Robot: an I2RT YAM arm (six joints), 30 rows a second.
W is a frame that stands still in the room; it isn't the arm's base.
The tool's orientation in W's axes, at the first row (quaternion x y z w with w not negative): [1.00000 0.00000 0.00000 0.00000]
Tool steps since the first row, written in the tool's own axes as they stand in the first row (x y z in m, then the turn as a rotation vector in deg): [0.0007 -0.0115 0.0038 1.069 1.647 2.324]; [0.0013 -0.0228 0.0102 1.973 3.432 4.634]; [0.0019 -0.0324 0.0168 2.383 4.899 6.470]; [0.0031 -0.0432 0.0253 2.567 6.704 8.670]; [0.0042 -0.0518 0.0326 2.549 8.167 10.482]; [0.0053 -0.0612 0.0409 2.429 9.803 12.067]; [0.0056 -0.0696 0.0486 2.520 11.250 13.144]
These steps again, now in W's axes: [0.0007 0.0115 -0.0038 1.069 -1.647 -2.324]; [0.0013 0.0228 -0.0102 1.973 -3.432 -4.634]; [0.0019 0.0324 -0.0168 2.383 -4.899 -6.470]; [0.0031 0.0432 -0.0253 2.567 -6.704 -8.670]; [0.0042 0.0518 -0.0326 2.549 -8.167 -10.482]; [0.0053 0.0612 -0.0409 2.429 -9.803 -12.067]; [0.0056 0.0696 -0.0486 2.520 -11.250 -13.144]
